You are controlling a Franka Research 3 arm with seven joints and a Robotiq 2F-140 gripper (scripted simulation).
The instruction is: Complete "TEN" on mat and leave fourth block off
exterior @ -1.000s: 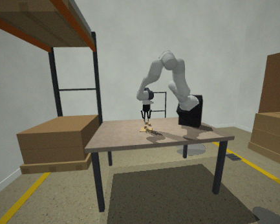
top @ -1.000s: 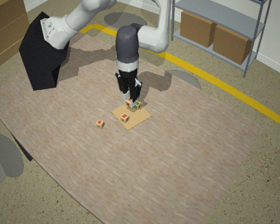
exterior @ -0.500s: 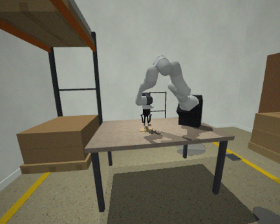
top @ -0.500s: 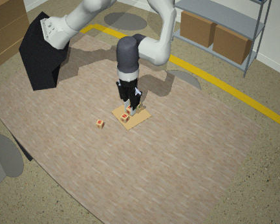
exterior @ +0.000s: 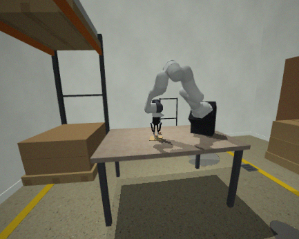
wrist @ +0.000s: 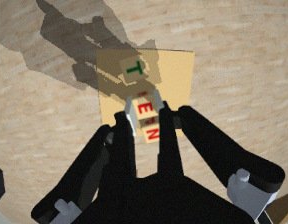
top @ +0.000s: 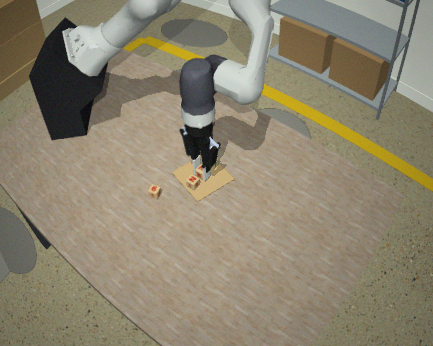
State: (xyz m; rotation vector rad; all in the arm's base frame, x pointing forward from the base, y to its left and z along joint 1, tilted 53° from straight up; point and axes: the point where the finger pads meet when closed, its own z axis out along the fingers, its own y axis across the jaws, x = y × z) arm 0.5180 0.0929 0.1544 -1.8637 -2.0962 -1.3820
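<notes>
Now: hand 40 mm above the tan mat.
</notes>
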